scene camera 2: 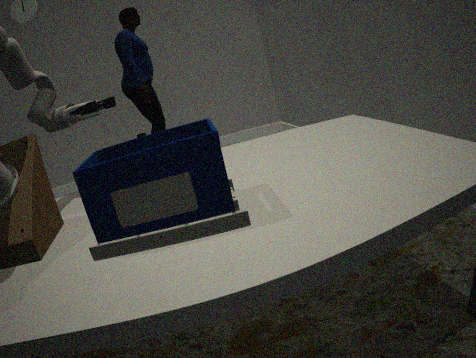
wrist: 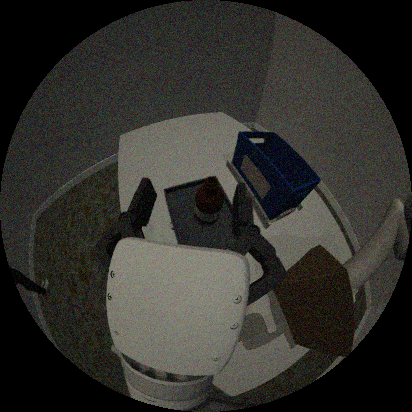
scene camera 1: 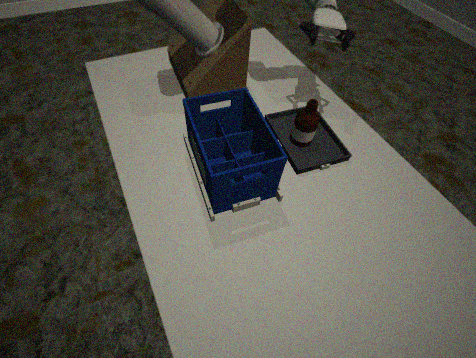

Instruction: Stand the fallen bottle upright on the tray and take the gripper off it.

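Pixels of known places: gripper, fingertip midpoint: (scene camera 2: pixel 105 103) (wrist: pixel 191 187) (scene camera 1: pixel 330 43); arm's base at its link origin: (scene camera 2: pixel 0 187) (wrist: pixel 340 284) (scene camera 1: pixel 210 40).
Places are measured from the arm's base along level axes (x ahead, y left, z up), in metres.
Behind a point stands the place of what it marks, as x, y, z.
Note:
The brown bottle (scene camera 1: pixel 306 125) @[0.432, 0.119, -0.069] (wrist: pixel 208 200) @[0.386, 0.160, -0.051] with a pale label stands upright on the dark tray (scene camera 1: pixel 327 147) @[0.476, 0.205, -0.163] (wrist: pixel 185 215) @[0.430, 0.208, -0.163]. In scene camera 2 the bottle's dark top (scene camera 2: pixel 141 135) @[0.407, 0.131, -0.011] shows above the blue crate's far edge, and the rest of it is hidden. My gripper (scene camera 1: pixel 328 45) @[0.322, 0.227, 0.104] (scene camera 2: pixel 109 102) @[0.322, 0.227, 0.104] (wrist: pixel 191 187) @[0.322, 0.227, 0.104] is open and empty. It is high and well back from the bottle, apart from it. In the wrist view the bottle shows between the spread fingers, farther off.
The blue divided crate (scene camera 1: pixel 250 187) @[0.547, -0.136, -0.082] (scene camera 2: pixel 100 200) @[0.301, -0.204, -0.058] (wrist: pixel 275 200) @[0.310, -0.018, -0.066] stands beside the tray within low rails on the white table (scene camera 1: pixel 350 250) @[0.782, 0.038, -0.168] (scene camera 2: pixel 350 175) @[0.812, -0.182, -0.168] (wrist: pixel 165 140) @[0.897, 0.130, -0.168]. A brown wooden block (scene camera 1: pixel 220 70) @[0.105, -0.010, -0.049] (scene camera 2: pixel 47 200) @[0.110, 0.035, -0.079] (wrist: pixel 317 300) @[0.054, 0.098, 0.006] stands behind the crate, by the arm's base. A person (scene camera 2: pixel 134 60) shows in the background.

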